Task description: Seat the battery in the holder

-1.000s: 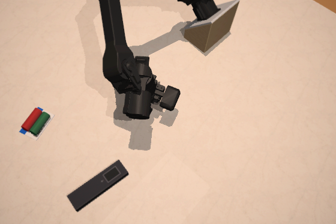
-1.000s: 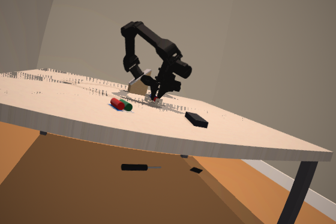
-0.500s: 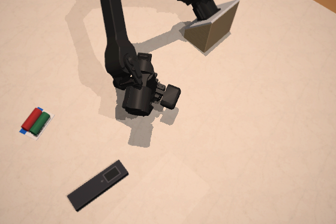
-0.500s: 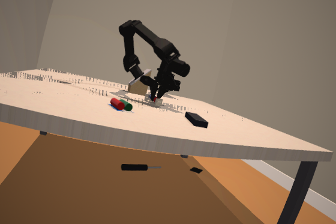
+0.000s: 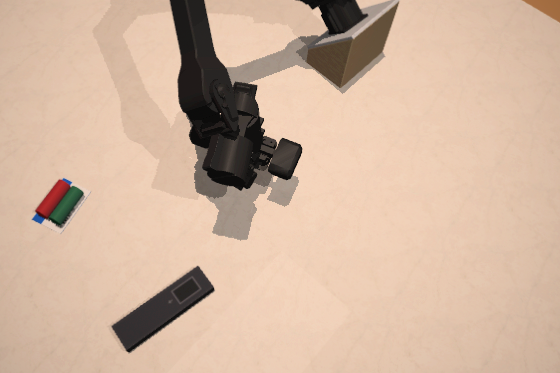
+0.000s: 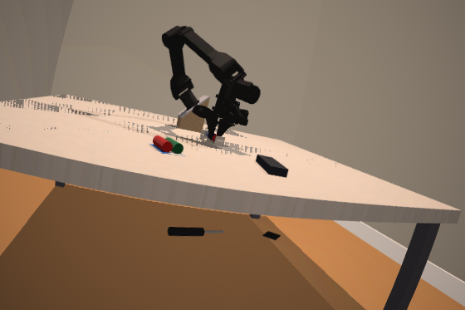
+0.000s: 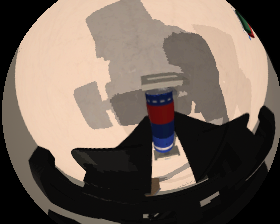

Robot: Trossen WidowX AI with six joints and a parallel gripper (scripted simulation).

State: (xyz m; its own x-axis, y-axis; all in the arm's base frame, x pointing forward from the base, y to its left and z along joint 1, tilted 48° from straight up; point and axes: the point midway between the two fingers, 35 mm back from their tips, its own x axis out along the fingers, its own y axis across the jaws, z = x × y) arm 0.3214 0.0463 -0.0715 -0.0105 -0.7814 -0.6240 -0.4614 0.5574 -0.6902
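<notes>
Right now my gripper tip is 1 cm below the battery. From my gripper tip the other things lie so: flat black box: 27 cm ahead, 13 cm to the left; then screwdriver: 30 cm ahead, 2 cm to the right, 20 cm below; then white card: 31 cm ahead, 14 cm to the right.
</notes>
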